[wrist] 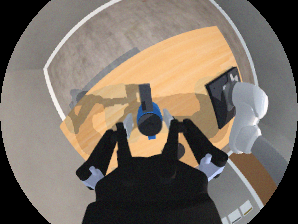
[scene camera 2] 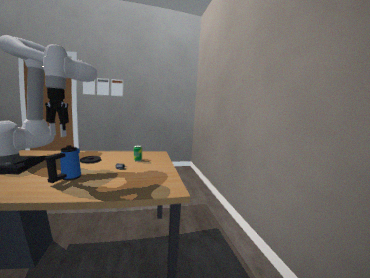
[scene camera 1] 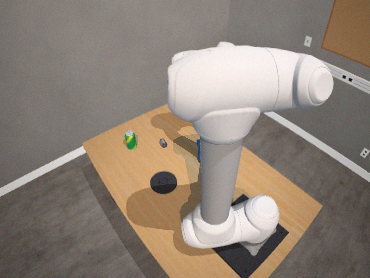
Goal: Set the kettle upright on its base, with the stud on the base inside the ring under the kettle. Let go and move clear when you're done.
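Note:
The scene contains a blue kettle (scene camera 2: pixel 69 158), which the wrist view (wrist: pixel 150 120) shows too. The gripper (scene camera 2: pixel 58 135) is likewise visible in the wrist view (wrist: pixel 147 116).

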